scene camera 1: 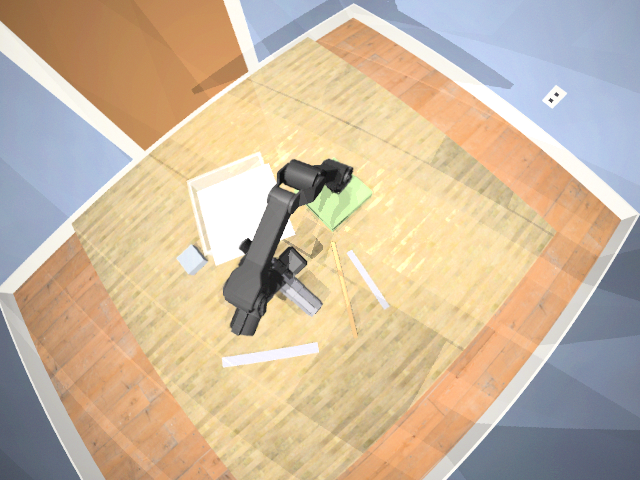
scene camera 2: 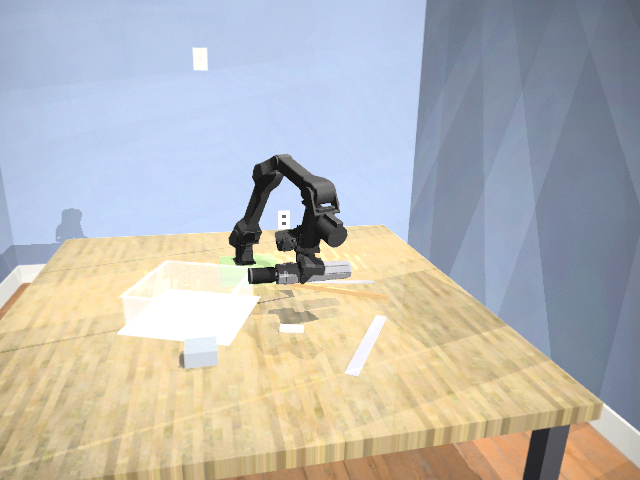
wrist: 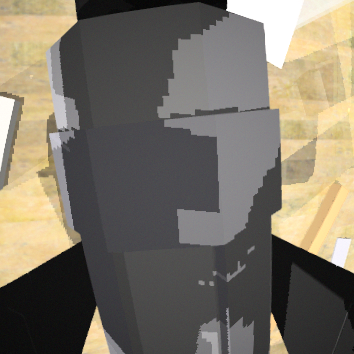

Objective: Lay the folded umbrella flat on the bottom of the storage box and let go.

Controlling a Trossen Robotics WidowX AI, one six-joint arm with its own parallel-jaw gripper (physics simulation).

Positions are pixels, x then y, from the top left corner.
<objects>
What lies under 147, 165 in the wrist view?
A folded umbrella.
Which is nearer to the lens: the storage box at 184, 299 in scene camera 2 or the folded umbrella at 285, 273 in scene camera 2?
The folded umbrella.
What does the storage box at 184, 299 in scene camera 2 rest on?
The table.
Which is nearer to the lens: the storage box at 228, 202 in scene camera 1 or the folded umbrella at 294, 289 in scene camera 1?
The folded umbrella.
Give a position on a storage box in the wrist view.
275, 26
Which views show the storage box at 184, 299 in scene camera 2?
Scene camera 1, scene camera 2 and the wrist view: all of them.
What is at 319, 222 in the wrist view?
A thin wooden stick.
</objects>
